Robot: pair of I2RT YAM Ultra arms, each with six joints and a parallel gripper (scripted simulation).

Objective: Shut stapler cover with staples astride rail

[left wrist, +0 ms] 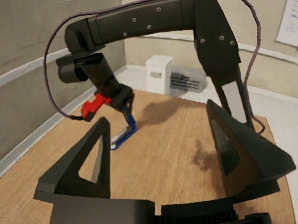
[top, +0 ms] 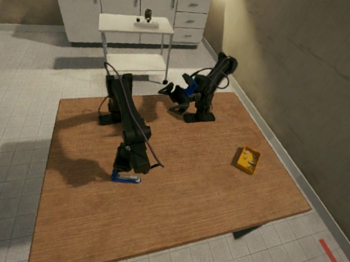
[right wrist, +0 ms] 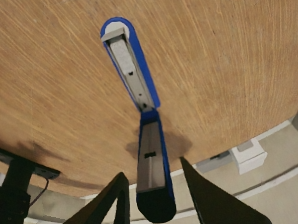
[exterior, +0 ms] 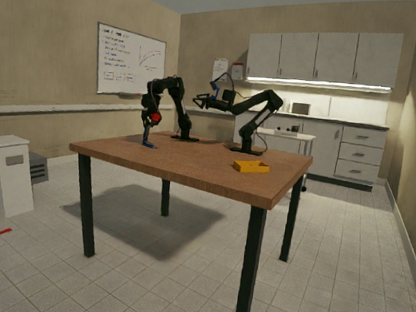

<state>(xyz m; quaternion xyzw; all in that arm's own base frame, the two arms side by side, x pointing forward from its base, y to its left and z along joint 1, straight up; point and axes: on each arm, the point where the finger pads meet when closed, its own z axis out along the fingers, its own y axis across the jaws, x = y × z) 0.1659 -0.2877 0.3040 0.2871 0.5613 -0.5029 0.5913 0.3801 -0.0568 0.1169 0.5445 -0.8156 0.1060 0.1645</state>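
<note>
The stapler is 70 mm below my right hand and 10 mm to the left of it. Round my right hand: yellow tray (670 mm to the left, 100 mm below, 50 mm behind).
</note>
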